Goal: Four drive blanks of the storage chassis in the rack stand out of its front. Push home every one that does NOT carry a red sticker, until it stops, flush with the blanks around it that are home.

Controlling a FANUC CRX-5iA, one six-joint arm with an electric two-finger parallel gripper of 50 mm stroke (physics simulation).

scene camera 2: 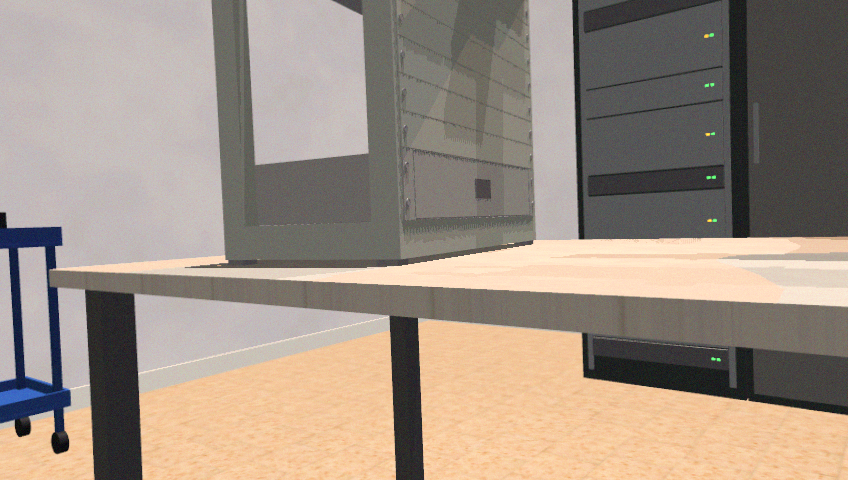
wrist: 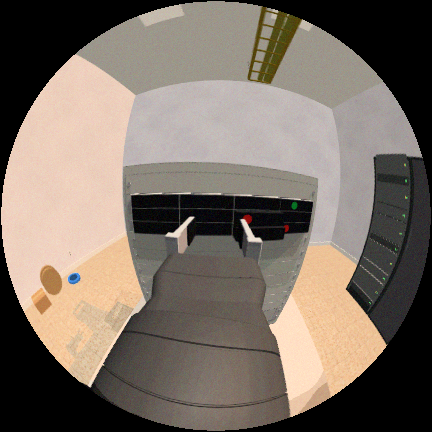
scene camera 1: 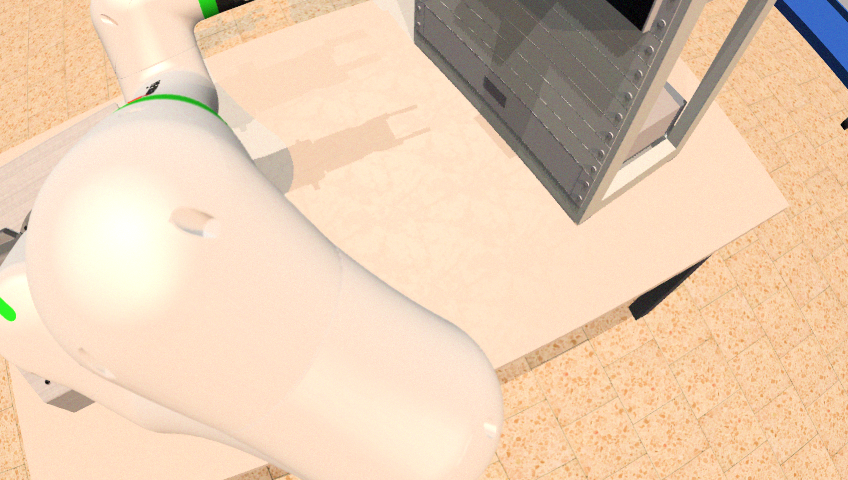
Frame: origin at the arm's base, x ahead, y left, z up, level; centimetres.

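Seen in the pictures: gripper, fingertip midpoint: (wrist: 216, 226).
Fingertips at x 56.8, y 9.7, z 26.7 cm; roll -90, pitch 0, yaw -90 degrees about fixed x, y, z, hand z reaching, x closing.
A point is followed by its place in that frame.
In the wrist view, the rack (wrist: 220, 175) @(x 70.1, y 9.8, z 33.4 cm) (scene camera 1: 651, 83) @(x 74.7, y -17.7, z 14.1 cm) (scene camera 2: 383, 196) @(x 68.8, y 32.4, z -16.2 cm) holds black blanks in three rows and four columns. In the third column, the middle-row blank (wrist: 267, 219) @(x 67.7, y -0.2, z 25.2 cm) stands out and has a red sticker (wrist: 247, 219) @(x 67.0, y 4.1, z 25.2 cm) at its left end. The bottom-row blank (wrist: 267, 234) @(x 66.6, y -0.3, z 22.3 cm) below also stands out; my right finger hides its left end. Another red sticker (wrist: 286, 228) @(x 71.2, y -6.8, z 22.3 cm) shows partly behind them, bottom right. A green sticker (wrist: 294, 205) @(x 71.4, y -8.3, z 28.1 cm) is in the top-right blank; its depth is unclear. My gripper (wrist: 216, 226) @(x 56.8, y 9.7, z 26.7 cm) is open and empty, before the second column.
The arm (scene camera 1: 267, 309) @(x 28.2, y -37.1, z 42.5 cm) spans the table (scene camera 1: 535, 285) @(x 62.7, y -23.8, z -24.6 cm) (scene camera 2: 505, 309) @(x 42.5, y 49.0, z -26.0 cm). The rack's lower front has a wide panel with a dark label (scene camera 1: 494, 90) @(x 70.5, y 7.2, z -14.4 cm) (scene camera 2: 483, 189) @(x 70.5, y 7.0, z -14.8 cm). A server cabinet (scene camera 2: 654, 142) (wrist: 390, 210) stands beyond. A blue cart (scene camera 2: 29, 237) is at the left; a ladder-like tray (wrist: 275, 45) hangs overhead.
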